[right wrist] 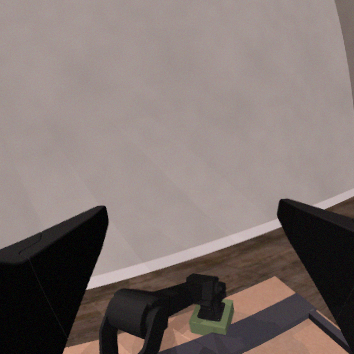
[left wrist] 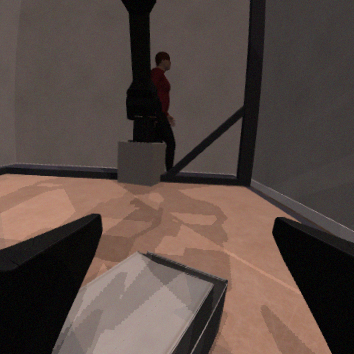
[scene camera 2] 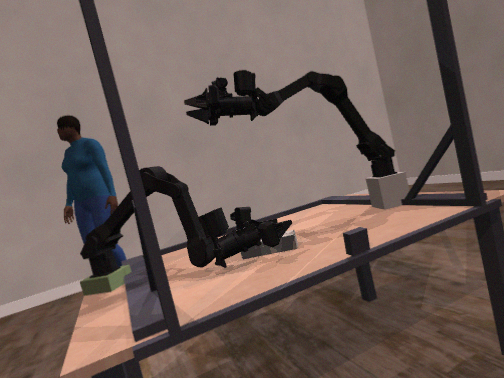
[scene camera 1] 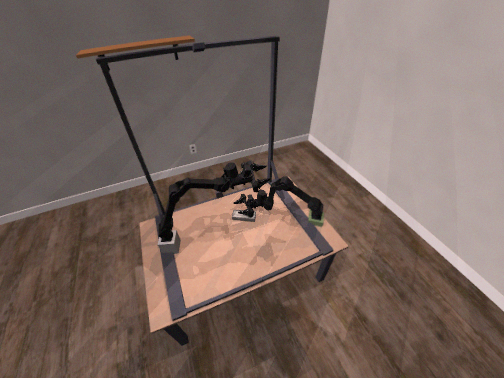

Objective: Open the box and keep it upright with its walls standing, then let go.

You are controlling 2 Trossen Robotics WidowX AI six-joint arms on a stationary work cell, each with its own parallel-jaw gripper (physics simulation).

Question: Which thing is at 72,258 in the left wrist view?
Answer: My left gripper.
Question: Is my right gripper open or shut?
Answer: Open.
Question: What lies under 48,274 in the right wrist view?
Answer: My right gripper.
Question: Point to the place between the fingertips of my left gripper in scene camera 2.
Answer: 284,220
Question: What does my right gripper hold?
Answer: Nothing.
